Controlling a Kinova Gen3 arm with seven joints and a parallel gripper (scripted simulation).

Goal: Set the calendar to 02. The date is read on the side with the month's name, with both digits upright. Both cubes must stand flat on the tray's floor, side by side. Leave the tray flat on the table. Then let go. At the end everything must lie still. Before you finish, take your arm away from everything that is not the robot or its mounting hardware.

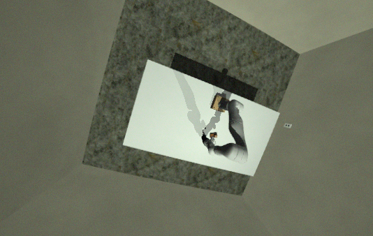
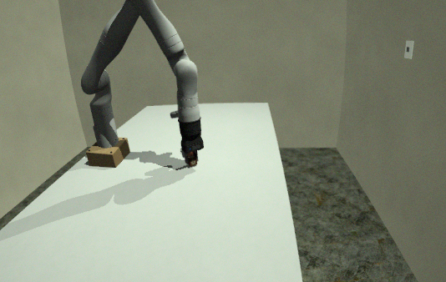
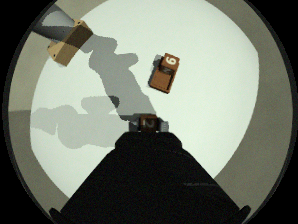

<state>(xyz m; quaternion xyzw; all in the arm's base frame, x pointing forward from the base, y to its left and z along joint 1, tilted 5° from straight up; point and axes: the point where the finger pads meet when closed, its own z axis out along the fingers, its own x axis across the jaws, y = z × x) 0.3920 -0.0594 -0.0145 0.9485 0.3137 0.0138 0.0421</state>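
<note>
My hand is 10 mm above the brown calendar cube. Also, from my hand: brown tray 110 mm to the left, 40 mm behind, 20 mm below.
</note>
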